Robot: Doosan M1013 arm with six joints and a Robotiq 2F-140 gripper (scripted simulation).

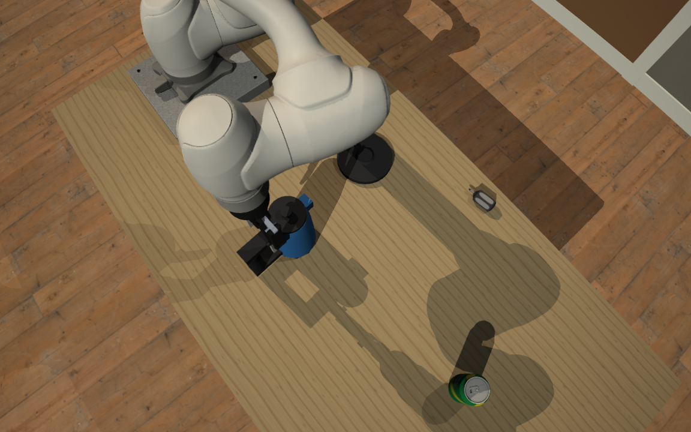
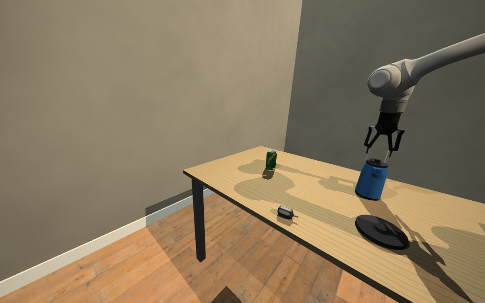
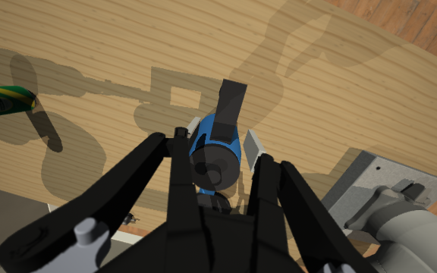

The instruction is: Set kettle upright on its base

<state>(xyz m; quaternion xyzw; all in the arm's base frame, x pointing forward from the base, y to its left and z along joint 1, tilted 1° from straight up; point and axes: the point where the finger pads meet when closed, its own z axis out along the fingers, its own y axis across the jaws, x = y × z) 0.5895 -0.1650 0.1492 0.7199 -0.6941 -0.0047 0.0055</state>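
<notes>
Now: hand 10 cm above the blue kettle and 3 cm to the right of it. The rest, counted from my hand: green soda can: 53 cm ahead, 13 cm below, 11 cm to the left; then round black base: 35 cm to the left, 18 cm below, 5 cm behind; then small dark object: 49 cm to the left, 24 cm ahead, 18 cm below.
</notes>
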